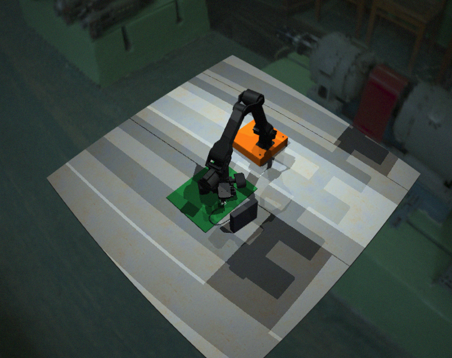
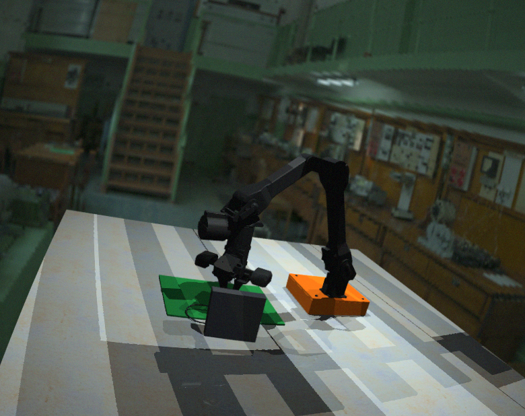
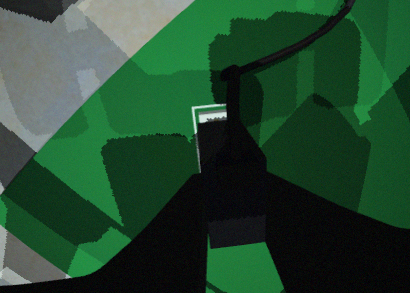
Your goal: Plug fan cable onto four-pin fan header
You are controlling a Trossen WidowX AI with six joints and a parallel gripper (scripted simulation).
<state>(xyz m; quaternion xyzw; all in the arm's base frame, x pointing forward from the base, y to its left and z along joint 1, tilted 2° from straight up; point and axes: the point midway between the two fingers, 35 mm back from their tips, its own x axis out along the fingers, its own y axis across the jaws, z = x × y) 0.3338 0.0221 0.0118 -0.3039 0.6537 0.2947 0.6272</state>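
Right now the green board is 60 mm to the right of my gripper tip and 50 mm below it. From my gripper tip the other things lie so: black plug: 10 mm to the left, 10 mm above; then black fan box: 30 mm ahead, 130 mm to the left, 20 mm above.
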